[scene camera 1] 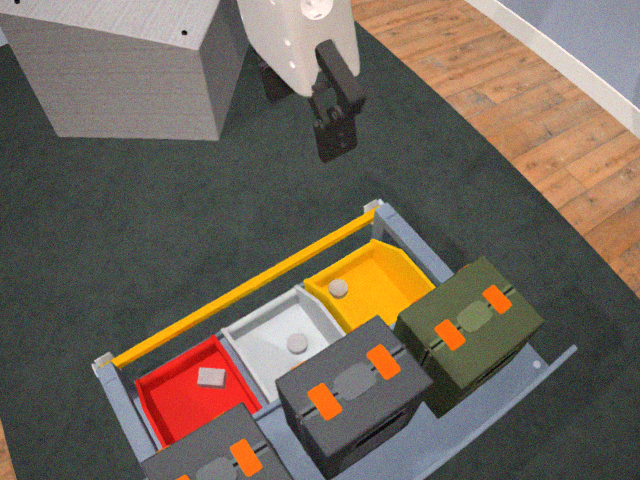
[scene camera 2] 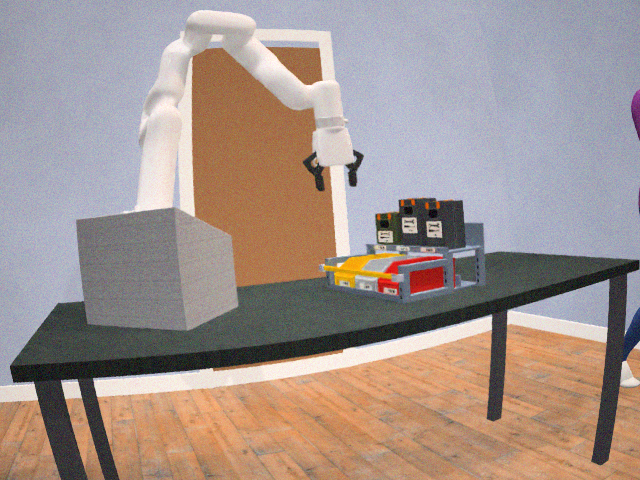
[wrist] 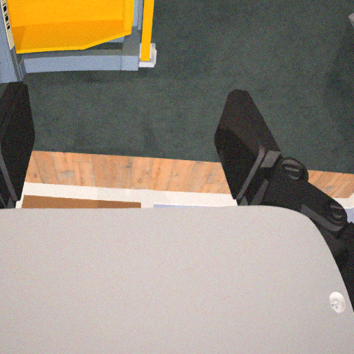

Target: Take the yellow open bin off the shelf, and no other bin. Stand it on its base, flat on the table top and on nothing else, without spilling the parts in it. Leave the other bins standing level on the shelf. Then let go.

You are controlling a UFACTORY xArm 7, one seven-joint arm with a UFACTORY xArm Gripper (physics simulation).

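Frame: origin at the arm's base, x down, y back, z left, level; centimetres.
Where they show: gripper, fingertip midpoint: point(scene camera 1: 310, 122) point(scene camera 2: 337, 188); arm's base, link origin: point(scene camera 2: 152, 227).
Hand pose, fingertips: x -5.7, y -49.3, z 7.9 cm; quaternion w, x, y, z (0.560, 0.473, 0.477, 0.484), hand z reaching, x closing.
Note:
Each offset is from my fingertips to the top centre of the thing. "pt": to the spot under its first point. Level surfaces: height alone.
The yellow open bin {dz +4.1, dx +19.0, dy -9.2 cm} point(scene camera 1: 379, 279) point(scene camera 2: 356, 262) point(wrist: 75, 35) sits in the far-right slot of the blue-grey shelf {pt dz +10.7, dx +18.6, dy -5.2 cm} point(scene camera 1: 419, 243) point(wrist: 80, 63) in scene camera 1, with a round pale part {dz +1.6, dx +25.2, dy -3.0 cm} point(scene camera 1: 338, 288) inside. A white bin {dz -7.0, dx +19.0, dy -10.9 cm} point(scene camera 1: 268, 335) with a round part is beside it, then a red bin {dz -18.0, dx +19.0, dy -12.7 cm} point(scene camera 1: 175, 403) point(scene camera 2: 427, 279) with a block-shaped part. A yellow bar {dz -8.6, dx +20.6, dy -0.6 cm} point(scene camera 1: 248, 285) point(wrist: 147, 30) runs along the shelf's front. My gripper point(scene camera 1: 306, 125) point(scene camera 2: 336, 186) point(wrist: 127, 109) is open and empty, high above the table, off the shelf's front side. The yellow bin's rear is partly hidden in scene camera 1.
A green case {dz +5.7, dx +7.4, dy -18.9 cm} point(scene camera 1: 465, 356) point(scene camera 2: 393, 227) and two dark grey cases {dz -6.2, dx +3.7, dy -20.2 cm} point(scene camera 1: 310, 439) {dz -17.2, dx +4.9, dy -22.0 cm} point(scene camera 2: 451, 227) stand on the shelf's upper deck behind the bins. The grey pedestal point(scene camera 1: 129, 93) point(scene camera 2: 134, 268) carries the arm on the dark table {dx +27.1 cm} point(scene camera 1: 155, 232) point(scene camera 2: 289, 310).

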